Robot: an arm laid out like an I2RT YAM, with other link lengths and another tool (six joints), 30 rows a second.
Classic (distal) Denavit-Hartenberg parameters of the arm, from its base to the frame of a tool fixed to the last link. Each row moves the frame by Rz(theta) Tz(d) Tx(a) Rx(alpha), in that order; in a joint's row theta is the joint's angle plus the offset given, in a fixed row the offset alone. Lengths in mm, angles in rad.
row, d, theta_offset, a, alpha
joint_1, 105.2, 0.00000, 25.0, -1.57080
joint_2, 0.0, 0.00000, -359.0, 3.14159
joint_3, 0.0, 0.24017, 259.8, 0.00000
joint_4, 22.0, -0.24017, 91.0, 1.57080
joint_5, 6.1, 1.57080, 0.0, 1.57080
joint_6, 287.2, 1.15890, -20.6, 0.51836
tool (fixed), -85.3, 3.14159, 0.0, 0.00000
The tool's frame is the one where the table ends.
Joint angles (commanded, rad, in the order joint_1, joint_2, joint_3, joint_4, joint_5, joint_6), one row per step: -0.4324 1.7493 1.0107 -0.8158 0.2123 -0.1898; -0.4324 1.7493 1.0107 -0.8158 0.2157 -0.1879; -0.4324 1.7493 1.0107 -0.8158 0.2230 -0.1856; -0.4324 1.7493 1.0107 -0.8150 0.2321 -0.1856; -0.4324 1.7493 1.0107 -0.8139 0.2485 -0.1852; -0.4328 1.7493 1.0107 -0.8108 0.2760 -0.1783; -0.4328 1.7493 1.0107 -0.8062 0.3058 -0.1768; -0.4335 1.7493 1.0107 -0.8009 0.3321 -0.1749; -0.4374 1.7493 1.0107 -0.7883 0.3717 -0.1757; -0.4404 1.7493 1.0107 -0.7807 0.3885 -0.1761; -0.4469 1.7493 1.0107 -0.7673 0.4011 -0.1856; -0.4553 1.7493 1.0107 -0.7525 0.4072 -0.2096; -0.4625 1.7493 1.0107 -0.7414 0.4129 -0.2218; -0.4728 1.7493 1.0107 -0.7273 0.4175 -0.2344
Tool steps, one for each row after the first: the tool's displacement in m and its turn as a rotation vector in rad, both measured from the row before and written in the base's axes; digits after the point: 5 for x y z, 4 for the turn. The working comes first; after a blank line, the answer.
Tool pose at each row, in the base's axes (x y z in m, rotation vector in rad; the steps are taken from these numbers as rounded here): 0.27154 -0.14895 0.02501 2.4207 0.2387 -0.0582; 0.27132 -0.14964 0.02501 2.4178 0.2366 -0.0607; 0.27075 -0.15112 0.02501 2.4114 0.2344 -0.0656; 0.27014 -0.15303 0.02503 2.4029 0.2349 -0.0703; 0.26897 -0.15642 0.02511 2.3878 0.2354 -0.0791; 0.26757 -0.16246 0.02537 2.3621 0.2272 -0.0936; 0.26620 -0.16896 0.02584 2.3334 0.2257 -0.1067; 0.26523 -0.17503 0.02641 2.3077 0.2221 -0.1172; 0.26436 -0.18542 0.02758 2.2674 0.2152 -0.1294; 0.26432 -0.19046 0.02819 2.2496 0.2095 -0.1331; 0.26516 -0.19623 0.02875 2.2335 0.2078 -0.1299; 0.26589 -0.20126 0.02912 2.2226 0.2206 -0.1219; 0.26636 -0.20559 0.02948 2.2135 0.2221 -0.1178; 0.26702 -0.21097 0.02988 2.2044 0.2189 -0.1121

-0.00022 -0.00069 0.00000 -0.0032 0.0011 -0.0019; -0.00057 -0.00148 0.00000 -0.0068 0.0026 -0.0023; -0.00061 -0.00191 0.00002 -0.0086 0.0031 -0.0002; -0.00117 -0.00339 0.00008 -0.0154 0.0058 -0.0007; -0.00140 -0.00604 0.00026 -0.0269 0.0070 -0.0076; -0.00137 -0.00650 0.00047 -0.0291 0.0080 -0.0022; -0.00097 -0.00607 0.00057 -0.0262 0.0057 -0.0032; -0.00087 -0.01039 0.00117 -0.0411 0.0055 -0.0047; -0.00004 -0.00504 0.00061 -0.0184 0.0004 -0.0035; 0.00084 -0.00577 0.00056 -0.0161 -0.0032 0.0016; 0.00073 -0.00503 0.00037 -0.0092 -0.0015 0.0131; 0.00047 -0.00433 0.00036 -0.0087 -0.0026 0.0035; 0.00066 -0.00538 0.00040 -0.0091 -0.0055 0.0007
